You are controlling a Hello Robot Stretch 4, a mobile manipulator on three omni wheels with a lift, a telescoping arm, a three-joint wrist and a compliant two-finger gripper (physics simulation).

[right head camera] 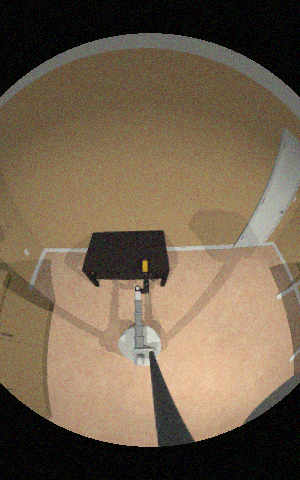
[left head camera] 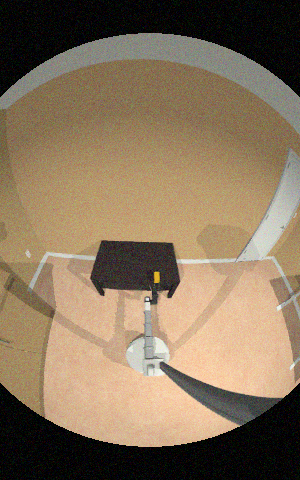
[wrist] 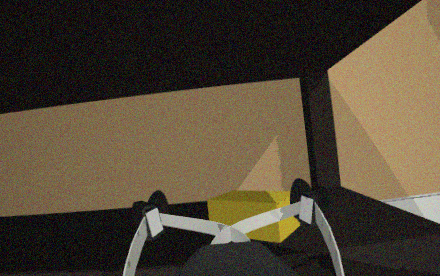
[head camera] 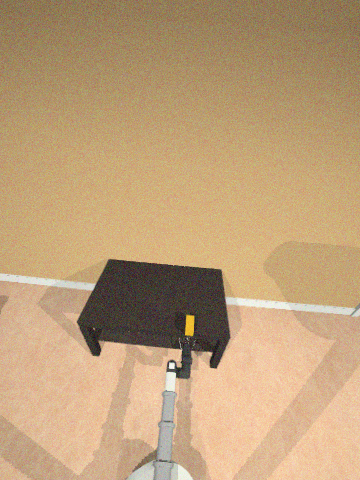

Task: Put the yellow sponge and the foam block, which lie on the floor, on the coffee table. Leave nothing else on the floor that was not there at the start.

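Places are measured from the robot's base along level axes (x ahead, y left, z up), in metres.
Pixels of known places: gripper, fingertip midpoint: [wrist: 229, 201].
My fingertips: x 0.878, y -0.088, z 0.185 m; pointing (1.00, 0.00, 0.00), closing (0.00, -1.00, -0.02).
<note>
For each thing: its middle in the pictures, then the offset to it from my fingertips. Level surfaces: height alone.
- orange-yellow block at the middle of its body: [head camera: 189, 325] [right head camera: 144, 265] [left head camera: 156, 276] 0.151 m back, 0.006 m left, 0.268 m up
- dark coffee table at its surface level: 0.238 m up
- yellow block at the middle of its body: [wrist: 253, 212] 0.099 m ahead, 0.028 m right, 0.040 m down
- back leg at the middle of its body: [wrist: 323, 163] 0.339 m ahead, 0.211 m right, 0.012 m down
An orange-yellow block [head camera: 190, 325] [left head camera: 157, 277] [right head camera: 145, 266] lies on the dark coffee table [head camera: 150, 295] [left head camera: 135, 257] [right head camera: 122, 245], at the front edge of its top, right of the middle. A yellow block [wrist: 240, 207] lies below the table top, on the dark lower shelf, in the wrist view; the top hides it from the head views. I cannot tell which is the sponge and which the foam block. My gripper [head camera: 188, 342] [wrist: 229, 201] is open, low at the table's front. In the wrist view the yellow block shows between the fingertips, nearer the right one.
The table's front legs [head camera: 93, 340] [head camera: 217, 352] stand left and right of the gripper, and its top is above the fingers. A back leg [wrist: 325, 135] stands right of the yellow block. The wall [head camera: 175, 150] is behind the table. A white door [left head camera: 275, 215] [right head camera: 270, 200] is at the right.
</note>
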